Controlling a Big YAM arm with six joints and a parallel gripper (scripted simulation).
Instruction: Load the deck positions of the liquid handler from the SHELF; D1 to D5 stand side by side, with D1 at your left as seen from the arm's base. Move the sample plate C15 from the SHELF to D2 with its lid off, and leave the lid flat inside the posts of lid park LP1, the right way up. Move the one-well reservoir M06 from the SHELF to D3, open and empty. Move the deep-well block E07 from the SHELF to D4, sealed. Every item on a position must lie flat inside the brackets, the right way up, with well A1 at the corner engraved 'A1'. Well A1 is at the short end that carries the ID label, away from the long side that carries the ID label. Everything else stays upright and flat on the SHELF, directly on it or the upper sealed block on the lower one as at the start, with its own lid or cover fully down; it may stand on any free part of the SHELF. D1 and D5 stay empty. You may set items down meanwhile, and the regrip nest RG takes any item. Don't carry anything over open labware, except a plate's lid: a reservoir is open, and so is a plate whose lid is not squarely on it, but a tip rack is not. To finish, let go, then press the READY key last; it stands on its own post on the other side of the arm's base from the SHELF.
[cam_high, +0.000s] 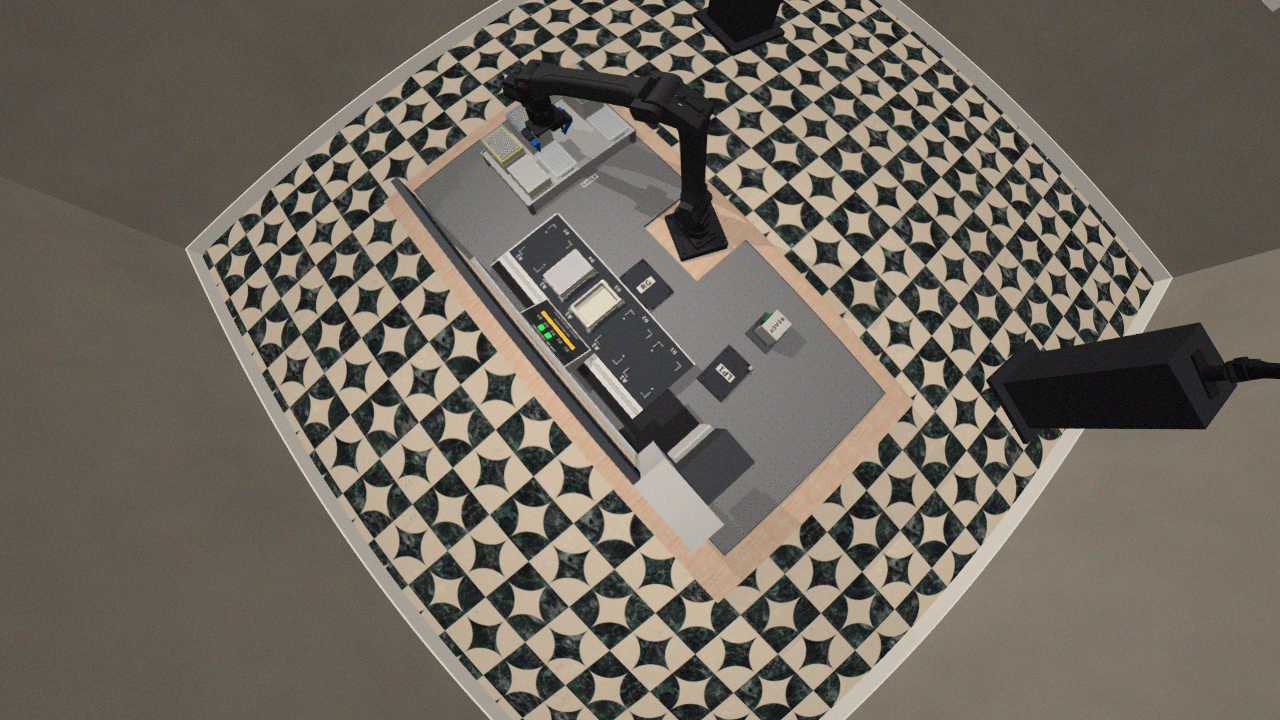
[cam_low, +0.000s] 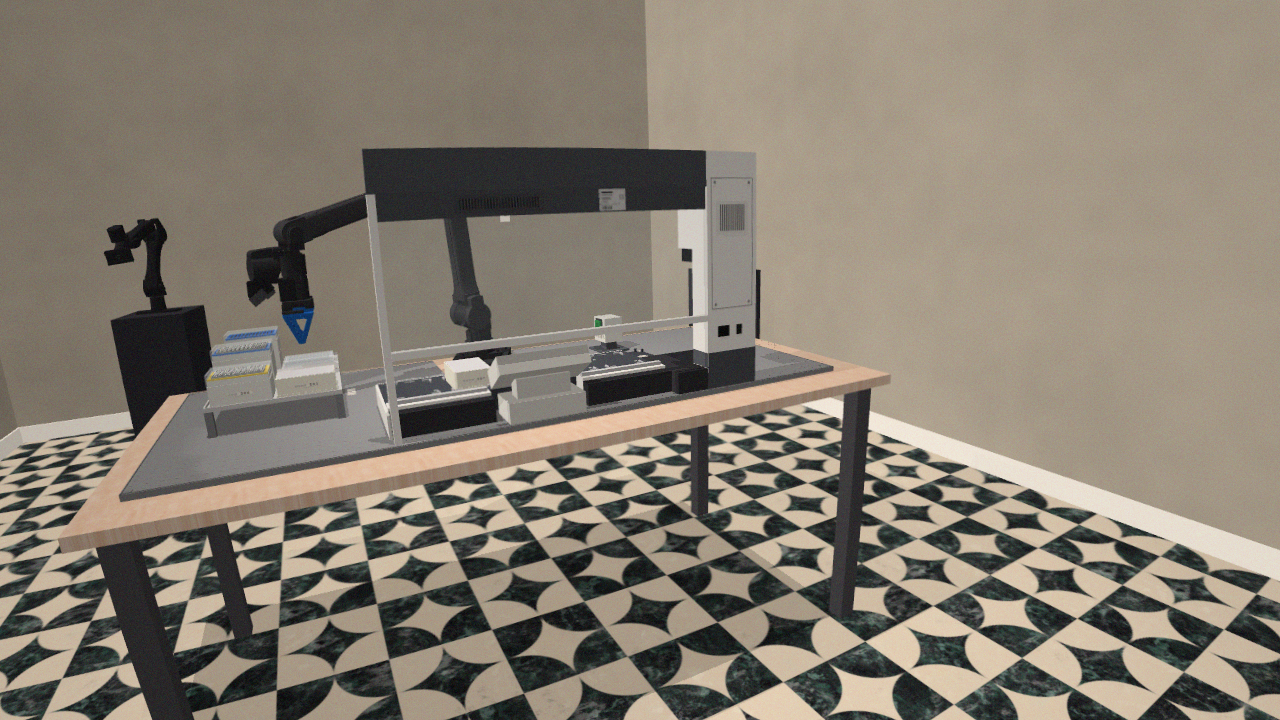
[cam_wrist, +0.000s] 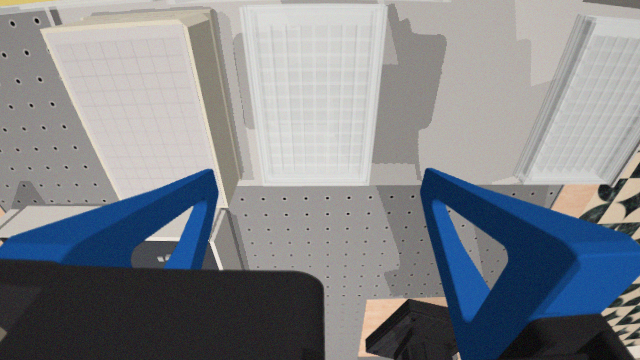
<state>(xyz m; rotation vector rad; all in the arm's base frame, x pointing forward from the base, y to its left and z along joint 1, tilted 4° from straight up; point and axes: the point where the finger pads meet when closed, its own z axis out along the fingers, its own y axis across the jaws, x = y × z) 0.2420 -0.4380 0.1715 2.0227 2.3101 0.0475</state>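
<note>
My hand is 90 mm above the clear plate lid. The rest, counted from my hand: white block 110 mm ahead, 80 mm below, 20 mm to the left; shelf label 160 mm below, 90 mm to the left, 60 mm behind; shelf 110 mm below, 70 mm to the right, 40 mm behind.
</note>
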